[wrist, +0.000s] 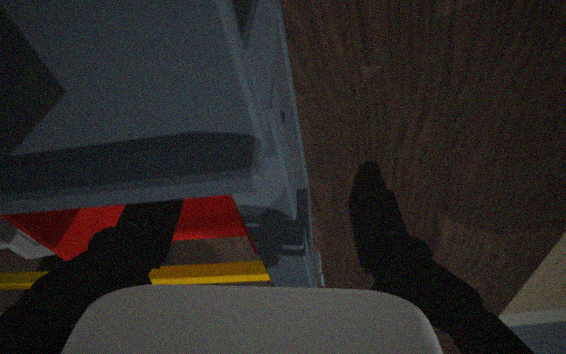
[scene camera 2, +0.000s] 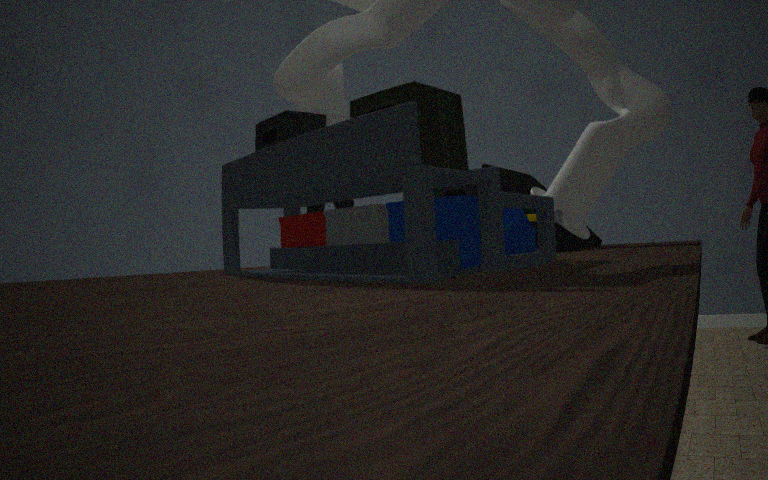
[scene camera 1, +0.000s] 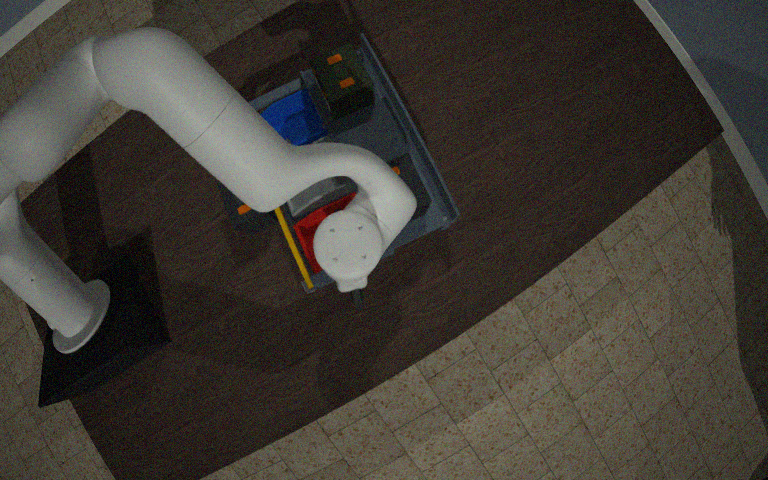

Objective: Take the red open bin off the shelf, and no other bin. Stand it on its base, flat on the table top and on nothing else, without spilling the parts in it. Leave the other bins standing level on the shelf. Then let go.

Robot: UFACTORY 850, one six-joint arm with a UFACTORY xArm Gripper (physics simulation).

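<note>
The red open bin (scene camera 1: 306, 233) (scene camera 2: 303, 230) (wrist: 207, 220) is in the lower level of the grey-blue shelf (scene camera 1: 438, 220) (scene camera 2: 417, 226) (wrist: 267, 95), at its end corner behind the yellow bar (scene camera 1: 293, 249) (wrist: 215, 272). The arm and the upper deck hide much of it; its parts do not show. My gripper (scene camera 2: 329, 206) (wrist: 267, 179) is wide open and empty. In the wrist view its left finger overlaps the red bin and its right finger is over the table beside the shelf's side. In scene camera 1 a dark fingertip shows past the wrist.
A grey bin (scene camera 1: 317, 195) (scene camera 2: 356, 223) is beside the red one, then a blue bin (scene camera 1: 294, 116) (scene camera 2: 457, 226). Dark boxes (scene camera 1: 342, 84) (scene camera 2: 441, 127) (scene camera 2: 288, 127) stand on the upper deck. A dark case (scene camera 1: 243, 217) with an orange latch is outside the yellow bar.
</note>
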